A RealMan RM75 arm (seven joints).
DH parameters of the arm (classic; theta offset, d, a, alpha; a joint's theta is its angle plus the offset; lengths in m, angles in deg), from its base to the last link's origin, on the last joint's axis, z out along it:
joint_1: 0 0.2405 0 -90
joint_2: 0 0 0 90
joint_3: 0 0.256 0 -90
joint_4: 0 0 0 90
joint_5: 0 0.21 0 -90
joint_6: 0 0 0 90
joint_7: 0 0.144 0 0
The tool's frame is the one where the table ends.
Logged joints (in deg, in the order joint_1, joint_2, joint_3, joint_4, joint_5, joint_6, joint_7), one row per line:
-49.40 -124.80 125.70 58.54 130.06 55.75 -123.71
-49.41 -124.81 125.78 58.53 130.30 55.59 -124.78
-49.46 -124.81 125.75 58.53 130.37 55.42 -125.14
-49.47 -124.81 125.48 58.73 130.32 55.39 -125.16
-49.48 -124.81 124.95 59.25 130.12 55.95 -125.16
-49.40 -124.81 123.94 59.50 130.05 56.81 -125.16
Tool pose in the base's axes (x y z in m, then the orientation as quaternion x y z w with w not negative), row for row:
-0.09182 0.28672 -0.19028 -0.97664 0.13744 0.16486 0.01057
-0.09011 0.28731 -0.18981 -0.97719 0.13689 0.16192 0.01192
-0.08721 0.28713 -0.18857 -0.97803 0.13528 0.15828 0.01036
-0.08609 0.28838 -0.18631 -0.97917 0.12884 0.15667 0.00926
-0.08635 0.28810 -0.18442 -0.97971 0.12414 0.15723 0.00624
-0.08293 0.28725 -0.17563 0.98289 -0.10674 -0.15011 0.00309
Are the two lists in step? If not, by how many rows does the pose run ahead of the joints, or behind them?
The pose runs 2 rows ahead of the joints: the pose in row i belongs to the joints in row i + 2.
